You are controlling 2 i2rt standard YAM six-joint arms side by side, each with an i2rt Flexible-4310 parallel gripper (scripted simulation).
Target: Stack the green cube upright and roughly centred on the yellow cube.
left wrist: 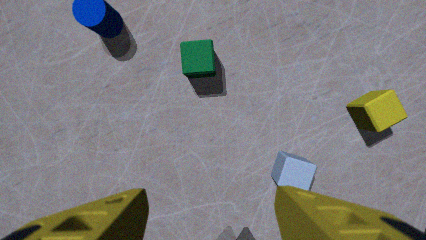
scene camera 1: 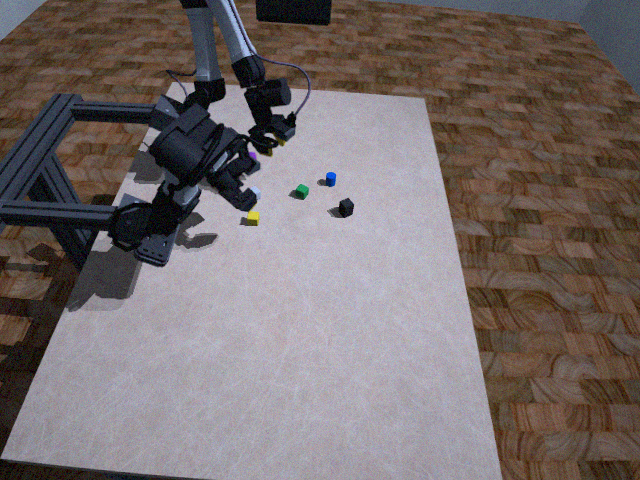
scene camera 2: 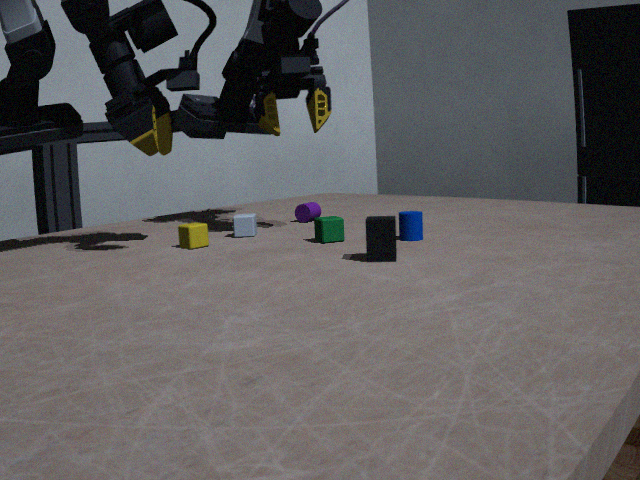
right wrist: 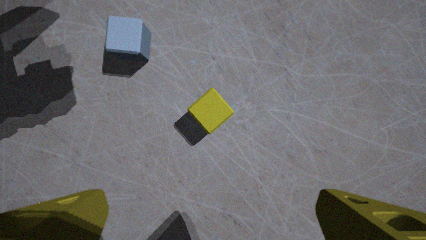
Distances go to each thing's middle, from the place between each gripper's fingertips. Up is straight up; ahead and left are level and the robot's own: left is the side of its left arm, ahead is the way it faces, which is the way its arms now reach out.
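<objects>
Counting from my right hand [scene camera 2: 161,154], I find the green cube [scene camera 2: 330,229] 150 mm to the left, 180 mm ahead and 130 mm below. The black block [scene camera 2: 380,230], from my right hand as well, is 320 mm ahead, 70 mm to the left and 120 mm below. As for the pale cube [right wrist: 126,38], it is 140 mm to the left of my right hand, 30 mm ahead of it and 130 mm below it, while the yellow cube [scene camera 2: 193,235] is 30 mm ahead of my right hand, 30 mm to the left of it and 130 mm below it.
My left gripper [scene camera 2: 297,133] is 40 mm to the left of the green cube, 80 mm short of it and 150 mm above it. From my left hand, the black block is 110 mm to the right, 220 mm ahead and 140 mm below. The pale cube is 70 mm behind my left hand, 50 mm to the right of it and 150 mm below it. And the yellow cube, from my left hand, is 160 mm to the right, 70 mm behind and 150 mm below.
</objects>
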